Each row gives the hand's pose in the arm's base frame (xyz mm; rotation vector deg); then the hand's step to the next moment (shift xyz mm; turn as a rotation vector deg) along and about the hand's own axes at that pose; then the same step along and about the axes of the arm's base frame.
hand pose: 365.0 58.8 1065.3 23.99 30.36 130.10
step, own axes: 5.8 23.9 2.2 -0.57 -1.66 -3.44
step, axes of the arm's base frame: -17.2 -10.3 14.4 -0.16 -0.22 -3.85
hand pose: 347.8 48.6 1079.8 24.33 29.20 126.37
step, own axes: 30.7 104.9 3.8 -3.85 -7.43 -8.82
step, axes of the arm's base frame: -84.6 -36.8 58.7 3.09 -0.55 -11.75
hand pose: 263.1 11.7 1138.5 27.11 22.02 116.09
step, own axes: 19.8 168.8 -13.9 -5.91 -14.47 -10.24
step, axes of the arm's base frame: -143.2 -62.6 68.1 8.65 0.83 -16.54
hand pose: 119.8 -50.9 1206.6 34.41 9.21 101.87
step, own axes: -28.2 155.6 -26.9 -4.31 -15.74 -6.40
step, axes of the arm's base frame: -142.1 -67.4 31.7 11.29 1.94 -13.27
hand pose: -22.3 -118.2 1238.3 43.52 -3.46 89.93
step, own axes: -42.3 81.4 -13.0 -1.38 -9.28 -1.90
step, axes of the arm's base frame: -81.2 -44.7 1.0 7.51 1.28 -5.80
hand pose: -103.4 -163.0 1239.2 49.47 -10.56 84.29
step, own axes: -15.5 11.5 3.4 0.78 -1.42 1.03
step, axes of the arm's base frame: -11.4 -15.8 -2.4 1.81 0.18 0.63
